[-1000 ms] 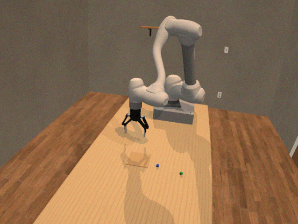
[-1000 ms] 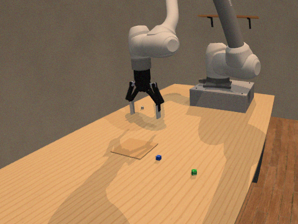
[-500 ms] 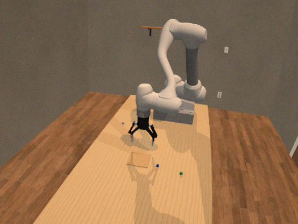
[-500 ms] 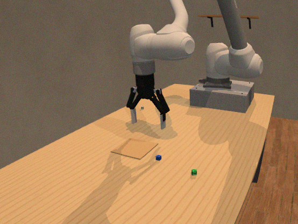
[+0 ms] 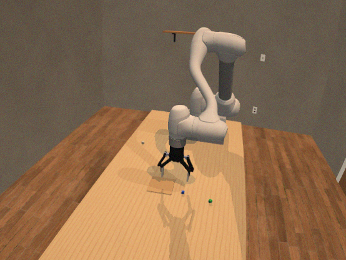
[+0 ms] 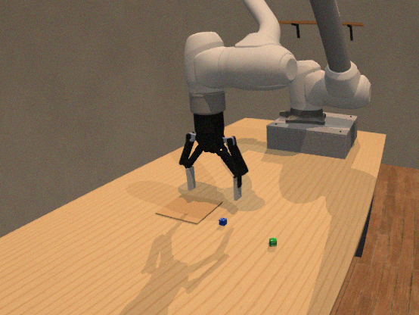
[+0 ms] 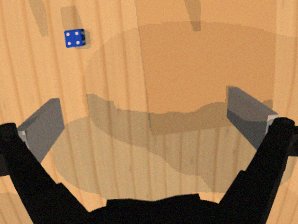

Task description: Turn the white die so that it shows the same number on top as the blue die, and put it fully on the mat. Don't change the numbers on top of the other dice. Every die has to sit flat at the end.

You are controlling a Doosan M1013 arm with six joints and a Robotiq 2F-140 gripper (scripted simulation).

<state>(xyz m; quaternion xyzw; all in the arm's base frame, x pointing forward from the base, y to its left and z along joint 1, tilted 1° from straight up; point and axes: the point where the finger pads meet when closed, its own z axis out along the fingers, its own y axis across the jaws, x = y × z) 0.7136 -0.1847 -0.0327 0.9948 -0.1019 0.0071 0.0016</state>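
My gripper is now 70 mm short of the blue die, 50 mm to the right of it and 50 mm above it. From my hand the other things lie so: tan mat: 10 mm ahead, 80 mm to the right, 60 mm below; green die: 140 mm ahead, 200 mm to the left, 50 mm below; white die: 460 mm behind, 240 mm to the right, 50 mm below.
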